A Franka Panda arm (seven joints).
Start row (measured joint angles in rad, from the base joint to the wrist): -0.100, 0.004, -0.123, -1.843, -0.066, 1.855, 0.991
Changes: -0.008, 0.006, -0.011, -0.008, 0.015, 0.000, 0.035; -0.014, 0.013, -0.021, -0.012, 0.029, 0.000, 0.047; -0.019, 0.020, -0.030, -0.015, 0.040, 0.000, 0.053; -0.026, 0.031, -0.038, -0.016, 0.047, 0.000, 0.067; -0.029, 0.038, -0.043, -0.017, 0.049, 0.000, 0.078; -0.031, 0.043, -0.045, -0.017, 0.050, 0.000, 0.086; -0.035, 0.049, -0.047, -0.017, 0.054, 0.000, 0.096; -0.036, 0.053, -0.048, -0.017, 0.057, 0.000, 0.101; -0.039, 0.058, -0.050, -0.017, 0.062, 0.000, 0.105
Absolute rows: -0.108, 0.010, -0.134, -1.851, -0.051, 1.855, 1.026; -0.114, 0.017, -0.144, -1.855, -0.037, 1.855, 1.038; -0.119, 0.024, -0.153, -1.858, -0.026, 1.855, 1.044; -0.126, 0.035, -0.161, -1.859, -0.019, 1.855, 1.058; -0.129, 0.042, -0.166, -1.860, -0.017, 1.855, 1.069; -0.131, 0.047, -0.168, -1.860, -0.016, 1.855, 1.077; -0.135, 0.053, -0.170, -1.860, -0.012, 1.855, 1.087; -0.136, 0.057, -0.171, -1.860, -0.009, 1.855, 1.092; -0.139, 0.062, -0.173, -1.860, -0.004, 1.855, 1.096
